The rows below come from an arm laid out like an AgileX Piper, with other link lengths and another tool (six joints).
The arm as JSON. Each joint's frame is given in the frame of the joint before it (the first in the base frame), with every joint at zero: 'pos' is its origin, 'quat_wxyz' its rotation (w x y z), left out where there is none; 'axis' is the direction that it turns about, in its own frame. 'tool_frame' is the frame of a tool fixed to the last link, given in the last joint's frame.
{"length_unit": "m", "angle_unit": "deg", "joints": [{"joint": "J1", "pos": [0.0, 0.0, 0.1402], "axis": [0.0, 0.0, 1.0]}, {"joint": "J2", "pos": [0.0, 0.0, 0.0], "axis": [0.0, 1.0, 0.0]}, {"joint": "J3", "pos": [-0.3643, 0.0, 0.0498], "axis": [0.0, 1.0, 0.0]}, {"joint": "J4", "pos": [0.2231, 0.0, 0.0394], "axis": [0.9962, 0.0, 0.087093]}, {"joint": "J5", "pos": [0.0, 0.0, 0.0], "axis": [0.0, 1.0, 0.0]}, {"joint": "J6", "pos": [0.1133, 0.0, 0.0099], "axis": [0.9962, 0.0, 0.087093]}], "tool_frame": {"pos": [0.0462, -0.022, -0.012], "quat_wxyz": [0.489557, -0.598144, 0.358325, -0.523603]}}
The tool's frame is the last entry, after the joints.
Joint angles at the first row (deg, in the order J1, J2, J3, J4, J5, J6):
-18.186 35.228 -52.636 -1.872 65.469 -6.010
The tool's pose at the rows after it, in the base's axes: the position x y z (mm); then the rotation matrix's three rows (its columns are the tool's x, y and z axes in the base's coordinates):
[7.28 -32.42 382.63], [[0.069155 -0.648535 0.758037], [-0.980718 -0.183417 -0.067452], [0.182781 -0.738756 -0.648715]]
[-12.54 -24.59 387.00], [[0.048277 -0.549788 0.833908], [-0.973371 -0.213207 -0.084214], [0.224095 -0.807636 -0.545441]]
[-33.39 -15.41 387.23], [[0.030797 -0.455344 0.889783], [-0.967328 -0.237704 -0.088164], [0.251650 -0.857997 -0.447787]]
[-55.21 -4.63 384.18], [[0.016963 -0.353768 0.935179], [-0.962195 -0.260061 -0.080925], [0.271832 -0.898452 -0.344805]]
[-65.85 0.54 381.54], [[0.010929 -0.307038 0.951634], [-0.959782 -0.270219 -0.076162], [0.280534 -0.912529 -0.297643]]
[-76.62 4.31 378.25], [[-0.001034 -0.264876 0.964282], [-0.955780 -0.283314 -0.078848], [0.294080 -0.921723 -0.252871]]
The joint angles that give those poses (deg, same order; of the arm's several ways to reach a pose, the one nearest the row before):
-18.185 29.610 -52.635 -1.919 64.439 -6.009
-18.187 23.897 -52.635 -1.452 62.659 -6.011
-18.186 18.302 -52.635 -0.592 61.796 -6.010
-18.186 12.458 -52.635 0.755 61.270 -6.010
-18.187 9.680 -52.689 1.378 61.271 -6.011
-18.185 6.947 -52.689 1.466 61.271 -6.009

